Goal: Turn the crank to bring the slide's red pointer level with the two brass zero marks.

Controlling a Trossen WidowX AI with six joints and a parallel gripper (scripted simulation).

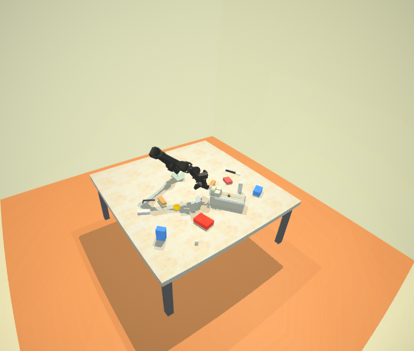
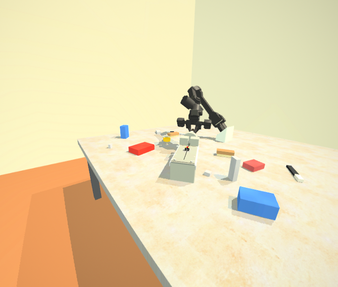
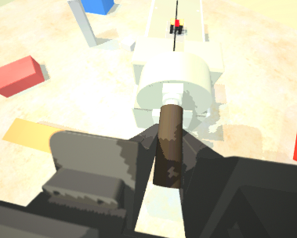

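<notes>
The crank is 10 mm above my gripper tip. From my gripper tip the other things lie so: brown crank handle 10 mm behind, 10 mm to the right, 20 mm above; red pointer 130 mm ahead, 100 mm to the left, 10 mm below; yellow disc 30 mm behind, 260 mm to the right, 90 mm below.
</notes>
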